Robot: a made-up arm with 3 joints. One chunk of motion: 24 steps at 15 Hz.
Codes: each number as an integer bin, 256 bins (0 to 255) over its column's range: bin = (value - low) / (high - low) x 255, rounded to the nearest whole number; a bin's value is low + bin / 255 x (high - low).
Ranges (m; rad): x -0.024..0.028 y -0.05..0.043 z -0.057..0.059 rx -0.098..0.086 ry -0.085..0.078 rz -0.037..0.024
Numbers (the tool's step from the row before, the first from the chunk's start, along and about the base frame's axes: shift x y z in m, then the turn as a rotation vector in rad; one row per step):
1: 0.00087 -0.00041 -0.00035 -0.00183 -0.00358 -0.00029
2: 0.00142 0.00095 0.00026 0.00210 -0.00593 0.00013
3: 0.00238 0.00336 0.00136 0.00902 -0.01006 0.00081
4: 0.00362 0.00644 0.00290 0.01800 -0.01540 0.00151
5: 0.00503 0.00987 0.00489 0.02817 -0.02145 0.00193
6: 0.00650 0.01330 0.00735 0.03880 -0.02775 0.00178
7: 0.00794 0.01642 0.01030 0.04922 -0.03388 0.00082
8: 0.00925 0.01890 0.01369 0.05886 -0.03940 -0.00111
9: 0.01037 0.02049 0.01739 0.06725 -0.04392 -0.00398
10: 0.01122 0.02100 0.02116 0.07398 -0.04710 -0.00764
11: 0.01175 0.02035 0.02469 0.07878 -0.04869 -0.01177
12: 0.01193 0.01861 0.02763 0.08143 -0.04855 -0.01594
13: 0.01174 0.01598 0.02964 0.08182 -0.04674 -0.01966
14: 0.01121 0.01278 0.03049 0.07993 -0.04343 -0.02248
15: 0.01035 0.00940 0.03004 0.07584 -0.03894 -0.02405
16: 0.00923 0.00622 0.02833 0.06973 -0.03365 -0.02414
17: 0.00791 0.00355 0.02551 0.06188 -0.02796 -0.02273
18: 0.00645 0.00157 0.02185 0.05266 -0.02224 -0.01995
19: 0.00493 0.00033 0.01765 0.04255 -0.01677 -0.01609
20: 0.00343 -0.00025 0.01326 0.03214 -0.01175 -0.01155
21: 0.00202 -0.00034 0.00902 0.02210 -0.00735 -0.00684
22: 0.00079 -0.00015 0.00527 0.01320 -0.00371 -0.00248
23: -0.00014 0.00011 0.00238 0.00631 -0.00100 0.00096
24: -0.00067 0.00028 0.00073 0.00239 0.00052 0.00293
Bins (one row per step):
1: 122 136 125 133 127 153
2: 125 140 126 139 124 155
3: 129 146 128 148 117 158
4: 135 155 132 161 109 161
5: 142 164 136 175 99 163
6: 150 174 141 190 90 162
7: 157 182 148 204 80 158
8: 163 189 155 217 71 150
9: 169 193 164 229 64 138
10: 173 195 172 238 59 123
11: 175 193 180 245 57 105
12: 176 188 186 249 57 88
13: 175 181 190 249 60 72
14: 173 172 192 247 65 61
15: 168 163 191 241 72 54
16: 163 154 188 232 80 54
17: 156 147 181 222 89 60
18: 149 141 173 209 98 71
19: 142 138 164 195 107 87
20: 135 136 154 180 115 106
21: 128 136 145 166 121 126
22: 122 137 137 154 127 144
23: 117 137 131 145 131 159
24: 114 138 127 139 134 167

